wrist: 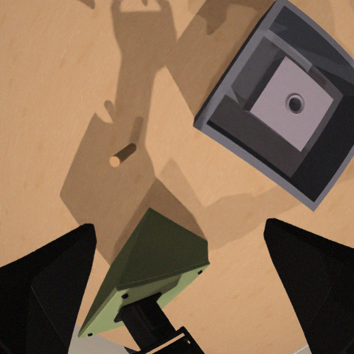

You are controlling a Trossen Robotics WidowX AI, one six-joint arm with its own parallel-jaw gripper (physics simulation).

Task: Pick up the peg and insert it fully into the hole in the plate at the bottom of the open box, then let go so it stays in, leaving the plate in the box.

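The peg (123, 155) is a small brown cylinder with a lighter tan end. It appears to stand upright on the table, left of centre in the wrist view. The open grey box (255, 162) is at the upper right. A pale mauve square plate (285, 127) lies inside it, turned at an angle, with a round hole (295, 104) near its middle that shows dark and unfilled. My gripper (181, 232) is open, its black fingers wide apart at the lower left and lower right. The peg is beyond the fingertips and up to the left, apart from both fingers.
A green wedge-shaped body (165, 237) with a black mount (145, 317) shows between the fingers at the bottom, below the peg. The tan table (40, 100) carries broad shadows around the peg and left of the box. The box walls rise around the plate.
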